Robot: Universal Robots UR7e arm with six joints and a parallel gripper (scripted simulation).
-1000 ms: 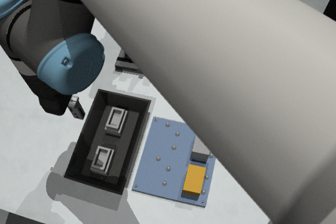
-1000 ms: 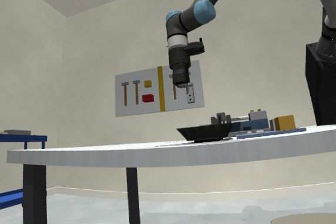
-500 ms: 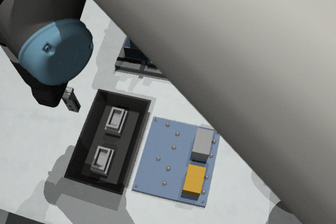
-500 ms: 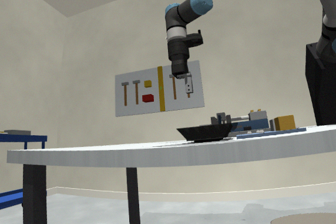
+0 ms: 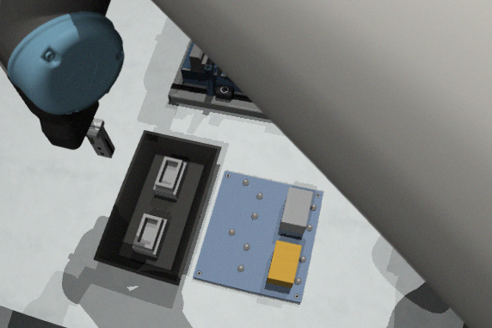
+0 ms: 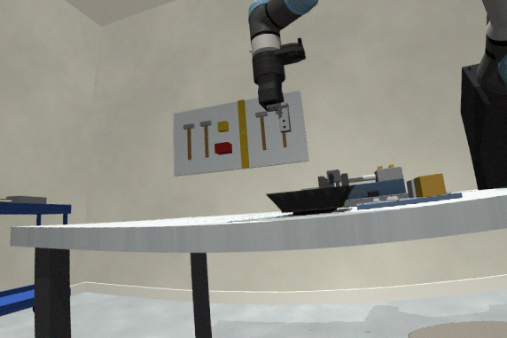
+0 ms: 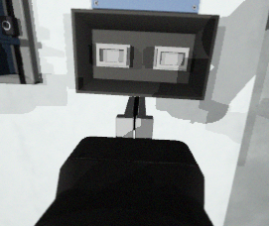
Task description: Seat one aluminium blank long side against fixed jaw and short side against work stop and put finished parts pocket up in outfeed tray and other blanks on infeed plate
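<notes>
My hand is 320 mm to the left of the blue base, 160 mm above it and 100 mm past it. From my hand the other things lie so: brass blank (270 mm behind, 170 mm below, 10 mm to the left).
</notes>
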